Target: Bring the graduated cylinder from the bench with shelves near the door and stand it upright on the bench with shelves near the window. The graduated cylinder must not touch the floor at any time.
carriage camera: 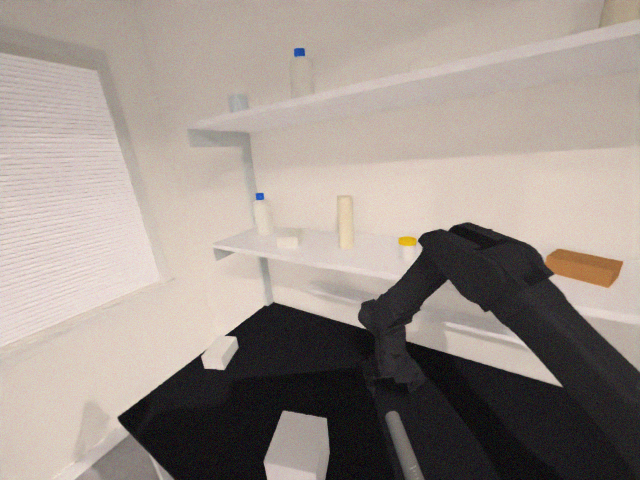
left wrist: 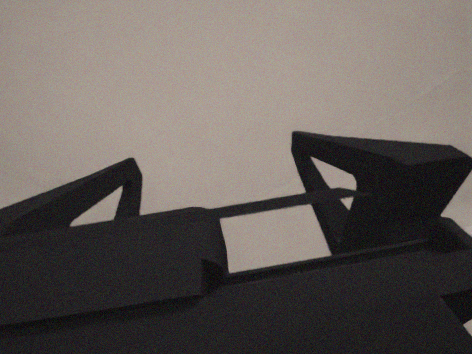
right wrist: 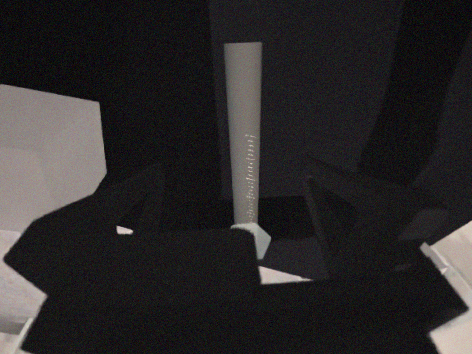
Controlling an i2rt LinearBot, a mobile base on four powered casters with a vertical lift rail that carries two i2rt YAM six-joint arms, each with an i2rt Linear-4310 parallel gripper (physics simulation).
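Places are measured from the left arm's base along level axes (x left, y back, z up), in centimetres.
Pixels of known places: left gripper, between the fingertips: (left wrist: 215, 153); right gripper, between the fingertips: (carriage camera: 391, 393) (right wrist: 232, 167).
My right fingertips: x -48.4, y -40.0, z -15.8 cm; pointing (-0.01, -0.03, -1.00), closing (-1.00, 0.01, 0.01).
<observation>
For each thing: its middle in the pictures, then the offset to it from my right fingertips. "pt": a spot on its surface instead. Level surfaces: height alone.
- graduated cylinder, middle of its body: (right wrist: 245, 169) dz -15.1, dx -2.6, dy +11.1 cm
- black benchtop, height of its surface: dz -18.3 cm
- large white box, middle of its body: (right wrist: 30, 157) (carriage camera: 300, 456) dz -11.9, dx +24.2, dy +5.0 cm
- small white block, middle of its body: (carriage camera: 221, 351) dz -15.5, dx +58.8, dy -38.3 cm
- lower shelf, height of its surface: dz +27.3 cm
- yellow-lidded jar, a spot on its surface: (carriage camera: 407, 248) pt dz +31.2, dx -10.4, dy -19.3 cm
- orange box, a spot on its surface: (carriage camera: 584, 267) pt dz +30.6, dx -43.0, dy -0.8 cm
The graduated cylinder (carriage camera: 404, 445) (right wrist: 244, 100) is a thin grey tube with white scale marks and a pale hexagonal foot. It appears to lie on its side on the black benchtop (carriage camera: 196, 403), its plain end near my right gripper in the carriage view and its foot cut off by the picture's bottom. My right gripper (carriage camera: 395, 383) (right wrist: 232, 167) is open, with nothing held; its fingers show either side of the lower tube in the right wrist view, apart from it. My left gripper (left wrist: 215, 153) is open and empty before a plain pale surface.
A large white box (carriage camera: 297, 449) (right wrist: 47, 135) stands left of the cylinder; a small white block (carriage camera: 220, 352) is farther back. The lower shelf (carriage camera: 310, 256) holds bottles, a yellow-lidded jar (carriage camera: 407, 248) and an orange box (carriage camera: 584, 267). A blind-covered panel (carriage camera: 62, 196) is at far left.
</observation>
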